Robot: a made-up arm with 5 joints. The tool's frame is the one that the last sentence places.
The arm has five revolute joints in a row. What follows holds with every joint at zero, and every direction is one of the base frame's. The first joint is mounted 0.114 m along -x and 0.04 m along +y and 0.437 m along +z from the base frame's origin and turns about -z. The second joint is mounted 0.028 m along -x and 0.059 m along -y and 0.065 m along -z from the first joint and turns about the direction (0.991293, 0.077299, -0.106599). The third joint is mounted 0.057 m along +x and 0.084 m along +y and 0.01 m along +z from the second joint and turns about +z. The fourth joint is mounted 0.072 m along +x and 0.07 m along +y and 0.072 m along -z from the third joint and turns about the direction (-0.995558, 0.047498, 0.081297). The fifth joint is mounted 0.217 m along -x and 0.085 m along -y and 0.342 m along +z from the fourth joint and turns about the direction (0.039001, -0.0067, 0.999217). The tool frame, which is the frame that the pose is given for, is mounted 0.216 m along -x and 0.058 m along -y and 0.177 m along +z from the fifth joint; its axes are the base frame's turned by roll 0, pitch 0 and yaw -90 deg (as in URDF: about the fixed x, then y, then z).
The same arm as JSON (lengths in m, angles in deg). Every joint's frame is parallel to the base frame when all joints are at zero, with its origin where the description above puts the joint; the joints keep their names.
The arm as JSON. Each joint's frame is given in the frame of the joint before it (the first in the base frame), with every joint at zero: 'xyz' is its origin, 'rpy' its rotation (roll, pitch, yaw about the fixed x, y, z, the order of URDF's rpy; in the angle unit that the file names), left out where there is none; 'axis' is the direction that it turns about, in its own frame. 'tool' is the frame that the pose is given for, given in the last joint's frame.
{
  "units": {
    "length": "m",
    "angle": "deg"
  },
  "joints": [
    {
      "name": "joint 1",
      "type": "revolute",
      "origin": {
        "xyz": [
          -0.114,
          0.04,
          0.437
        ]
      },
      "axis": [
        0.0,
        0.0,
        -1.0
      ]
    },
    {
      "name": "joint 2",
      "type": "revolute",
      "origin": {
        "xyz": [
          -0.028,
          -0.059,
          -0.065
        ]
      },
      "axis": [
        0.991293,
        0.077299,
        -0.106599
      ]
    },
    {
      "name": "joint 3",
      "type": "revolute",
      "origin": {
        "xyz": [
          0.057,
          0.084,
          0.01
        ]
      },
      "axis": [
        0.0,
        0.0,
        1.0
      ]
    },
    {
      "name": "joint 4",
      "type": "revolute",
      "origin": {
        "xyz": [
          0.072,
          0.07,
          -0.072
        ]
      },
      "axis": [
        -0.995558,
        0.047498,
        0.081297
      ]
    },
    {
      "name": "joint 5",
      "type": "revolute",
      "origin": {
        "xyz": [
          -0.217,
          -0.085,
          0.342
        ]
      },
      "axis": [
        0.039001,
        -0.0067,
        0.999217
      ]
    }
  ],
  "tool": {
    "origin": {
      "xyz": [
        -0.216,
        -0.058,
        0.177
      ],
      "rpy": [
        0.0,
        0.0,
        -90.0
      ]
    }
  }
}

